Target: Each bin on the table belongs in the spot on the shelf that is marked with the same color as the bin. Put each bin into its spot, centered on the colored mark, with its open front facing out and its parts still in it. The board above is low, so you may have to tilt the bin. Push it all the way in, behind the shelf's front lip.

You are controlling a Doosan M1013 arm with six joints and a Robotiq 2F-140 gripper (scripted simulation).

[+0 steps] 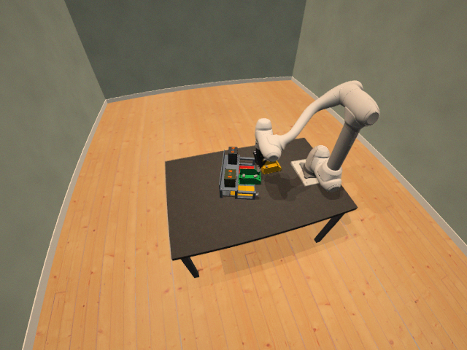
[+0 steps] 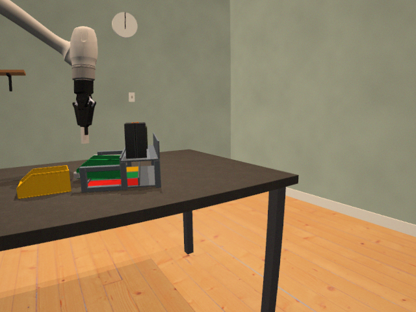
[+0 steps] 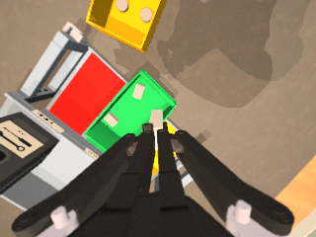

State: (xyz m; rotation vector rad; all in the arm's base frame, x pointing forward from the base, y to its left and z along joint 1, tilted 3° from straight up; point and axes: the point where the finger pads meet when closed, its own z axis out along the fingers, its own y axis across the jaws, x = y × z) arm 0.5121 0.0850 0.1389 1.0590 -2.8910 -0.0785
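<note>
Right now my hand is 60 mm short of the green bin, 30 mm to the left of it and 130 mm above it. The rest, counted from my hand: yellow bin 140 mm behind, 150 mm to the right, 140 mm below.
</note>
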